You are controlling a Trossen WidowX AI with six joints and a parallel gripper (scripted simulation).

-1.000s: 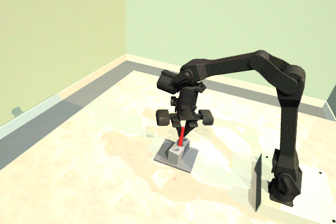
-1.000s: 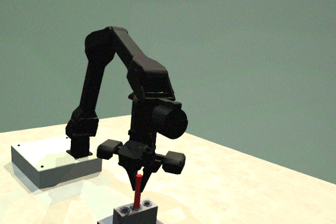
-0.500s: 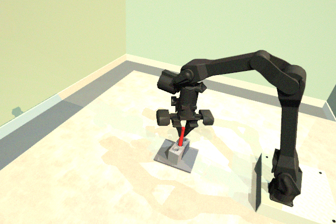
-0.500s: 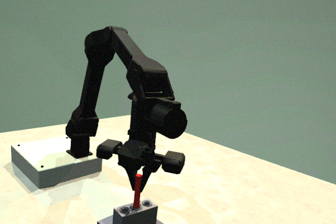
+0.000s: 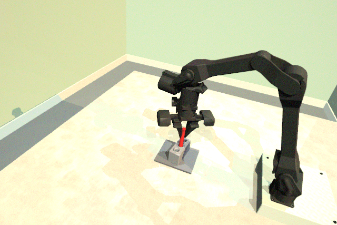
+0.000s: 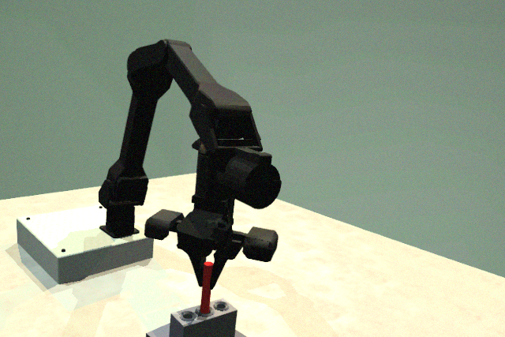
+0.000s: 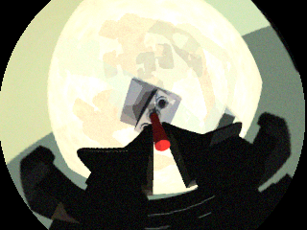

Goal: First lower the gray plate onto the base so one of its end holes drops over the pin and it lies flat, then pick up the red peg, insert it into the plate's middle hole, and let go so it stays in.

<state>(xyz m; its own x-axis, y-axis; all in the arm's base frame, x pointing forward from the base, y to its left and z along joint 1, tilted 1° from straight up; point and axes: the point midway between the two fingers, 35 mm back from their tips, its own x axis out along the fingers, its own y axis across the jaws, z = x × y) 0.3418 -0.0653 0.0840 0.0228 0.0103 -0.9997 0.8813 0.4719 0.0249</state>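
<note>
Now: the red peg right at my gripper tip. The rest, counted from my gripper tip: dark base (1 cm ahead, 2 cm to the left, 9 cm below); gray plate (5 cm below).
</note>
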